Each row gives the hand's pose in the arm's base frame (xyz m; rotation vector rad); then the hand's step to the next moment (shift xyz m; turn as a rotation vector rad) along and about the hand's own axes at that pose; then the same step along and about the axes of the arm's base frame.
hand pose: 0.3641 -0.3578 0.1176 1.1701 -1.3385 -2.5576
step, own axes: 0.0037 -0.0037 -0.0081 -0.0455 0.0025 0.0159
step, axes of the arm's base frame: 0.0035 -0.0046 -0.0077 0.0219 0.0252 0.0349
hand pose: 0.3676 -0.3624 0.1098 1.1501 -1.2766 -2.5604
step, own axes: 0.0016 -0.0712 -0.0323 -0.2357 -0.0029 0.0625
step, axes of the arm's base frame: 0.0382 0.0246 -0.0637 0.1304 0.1276 0.1619
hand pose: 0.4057 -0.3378 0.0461 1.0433 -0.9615 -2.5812
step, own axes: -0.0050 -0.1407 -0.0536 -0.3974 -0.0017 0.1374
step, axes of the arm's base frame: 0.0482 0.0836 -0.1157 0.1979 0.2286 0.2922
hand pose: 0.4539 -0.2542 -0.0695 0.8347 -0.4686 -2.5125
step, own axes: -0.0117 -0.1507 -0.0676 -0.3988 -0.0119 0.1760
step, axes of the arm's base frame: 0.0046 0.1211 -0.1129 0.1716 0.2446 0.3176
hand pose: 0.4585 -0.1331 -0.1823 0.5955 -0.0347 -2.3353
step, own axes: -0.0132 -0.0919 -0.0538 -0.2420 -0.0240 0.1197
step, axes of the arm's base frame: -0.0275 0.0846 -0.0601 0.0878 0.1591 0.2011
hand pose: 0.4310 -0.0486 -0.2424 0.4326 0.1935 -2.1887
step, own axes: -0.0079 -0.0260 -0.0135 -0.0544 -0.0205 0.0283
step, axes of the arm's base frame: -0.0130 0.0255 -0.0100 0.0074 0.0445 0.0463
